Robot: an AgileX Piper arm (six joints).
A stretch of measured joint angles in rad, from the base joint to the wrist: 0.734 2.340 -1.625 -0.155 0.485 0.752; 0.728 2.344 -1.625 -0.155 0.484 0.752; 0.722 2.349 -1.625 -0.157 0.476 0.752; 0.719 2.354 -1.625 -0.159 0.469 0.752; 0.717 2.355 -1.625 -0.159 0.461 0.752; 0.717 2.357 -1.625 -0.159 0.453 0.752; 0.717 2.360 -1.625 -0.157 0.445 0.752; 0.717 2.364 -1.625 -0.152 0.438 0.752; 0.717 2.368 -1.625 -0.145 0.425 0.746; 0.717 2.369 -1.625 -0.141 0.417 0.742; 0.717 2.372 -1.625 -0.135 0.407 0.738; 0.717 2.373 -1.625 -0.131 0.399 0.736; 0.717 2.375 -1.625 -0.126 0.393 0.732; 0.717 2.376 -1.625 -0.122 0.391 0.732; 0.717 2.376 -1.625 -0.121 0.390 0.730; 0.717 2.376 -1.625 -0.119 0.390 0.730; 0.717 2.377 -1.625 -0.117 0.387 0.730; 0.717 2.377 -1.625 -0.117 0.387 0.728; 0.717 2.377 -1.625 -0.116 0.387 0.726
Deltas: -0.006 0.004 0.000 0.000 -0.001 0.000; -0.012 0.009 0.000 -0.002 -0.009 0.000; -0.015 0.014 0.000 -0.004 -0.016 0.000; -0.017 0.015 0.000 -0.004 -0.024 0.000; -0.017 0.017 0.000 -0.004 -0.032 0.000; -0.017 0.020 0.000 -0.002 -0.040 0.000; -0.017 0.024 0.000 0.003 -0.047 0.000; -0.017 0.028 0.000 0.010 -0.060 -0.006; -0.017 0.029 0.000 0.014 -0.068 -0.010; -0.017 0.032 0.000 0.020 -0.078 -0.014; -0.017 0.033 0.000 0.024 -0.086 -0.016; -0.017 0.035 0.000 0.029 -0.092 -0.020; -0.017 0.036 0.000 0.033 -0.094 -0.020; -0.017 0.036 0.000 0.034 -0.095 -0.022; -0.017 0.036 0.000 0.036 -0.095 -0.022; -0.017 0.037 0.000 0.038 -0.098 -0.022; -0.017 0.037 0.000 0.038 -0.098 -0.024; -0.017 0.037 0.000 0.039 -0.098 -0.026
